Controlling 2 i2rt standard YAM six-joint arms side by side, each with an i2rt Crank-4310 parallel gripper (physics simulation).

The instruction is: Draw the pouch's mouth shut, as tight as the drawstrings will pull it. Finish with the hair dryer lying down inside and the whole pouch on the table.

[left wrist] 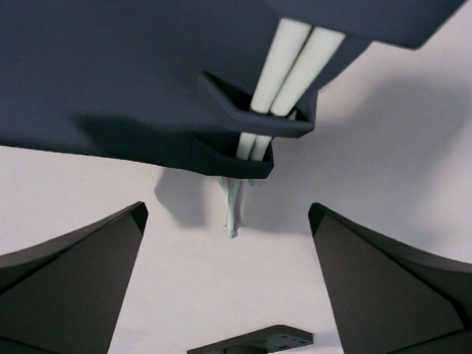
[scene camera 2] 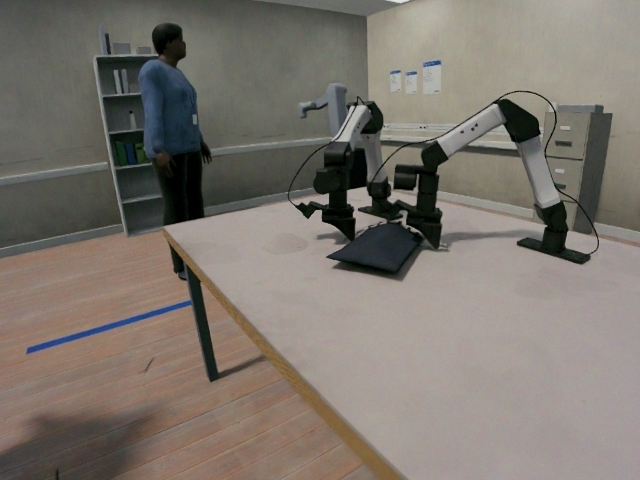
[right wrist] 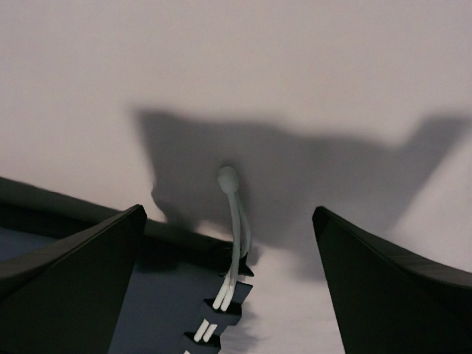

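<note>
The dark navy pouch [scene camera 2: 381, 249] [left wrist: 125, 65] [right wrist: 155, 310] lies on the table, its mouth edge toward the arm bases. White drawstrings [left wrist: 295, 70] [right wrist: 234, 225] run through loops along the mouth. A knotted drawstring end hangs out at each side of the mouth. The hair dryer does not show. My left gripper [scene camera 2: 424, 242] [left wrist: 228, 206] is open at the pouch's right corner in the scene view, with a string end between its spread fingers in the left wrist view. My right gripper [right wrist: 229, 209] is open at the left corner, with the other string end between its spread fingers, not gripped.
The table [scene camera 2: 465, 335] has its wooden edge [scene camera 2: 289, 366] at the left of the scene view. The left arm's base [scene camera 2: 553, 250] stands at the right, the right arm's base [scene camera 2: 379, 211] behind the pouch. A person [scene camera 2: 173, 118] stands beyond the table near a bookshelf [scene camera 2: 109, 139].
</note>
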